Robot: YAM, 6 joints.
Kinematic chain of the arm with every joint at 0, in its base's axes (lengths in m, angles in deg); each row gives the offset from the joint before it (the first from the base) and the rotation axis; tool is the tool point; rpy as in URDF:
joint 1: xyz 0 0 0.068 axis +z
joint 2: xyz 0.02 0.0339 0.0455 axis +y
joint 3: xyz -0.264 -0.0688 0 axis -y
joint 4: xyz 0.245 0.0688 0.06 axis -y
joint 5: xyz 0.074 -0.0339 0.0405 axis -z
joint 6: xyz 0.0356 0 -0.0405 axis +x
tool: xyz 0 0 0 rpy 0 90 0
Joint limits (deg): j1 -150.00..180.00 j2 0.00..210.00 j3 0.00..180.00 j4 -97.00..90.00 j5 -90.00..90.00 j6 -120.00..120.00
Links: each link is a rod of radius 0.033 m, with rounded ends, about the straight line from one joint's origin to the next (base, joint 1, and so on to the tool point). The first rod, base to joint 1, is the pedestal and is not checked.
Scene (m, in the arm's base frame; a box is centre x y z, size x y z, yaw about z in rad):
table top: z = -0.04
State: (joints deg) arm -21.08 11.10 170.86 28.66 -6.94 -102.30
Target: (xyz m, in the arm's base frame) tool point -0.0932 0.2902 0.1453
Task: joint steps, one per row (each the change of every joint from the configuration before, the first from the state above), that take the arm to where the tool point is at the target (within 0.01 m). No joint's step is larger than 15 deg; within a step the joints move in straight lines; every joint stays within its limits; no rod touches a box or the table.
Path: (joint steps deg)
1: 14.08 9.14 -13.99 -3.92 -1.34 0.00
2: 14.08 9.14 -13.99 -3.93 -1.34 0.00
3: 14.08 9.14 -13.99 -3.92 -1.34 0.00
4: 14.07 9.14 -14.00 -3.92 -1.33 0.00
5: 14.08 9.14 -13.99 -3.93 -1.34 0.00
6: 14.08 9.14 -13.99 -3.92 -1.34 0.00
7: 14.08 9.14 -13.99 -3.93 -1.34 0.00
8: 14.08 9.14 -13.99 -3.92 -1.34 0.00
9: 14.08 9.14 -13.99 -3.92 -1.34 0.00

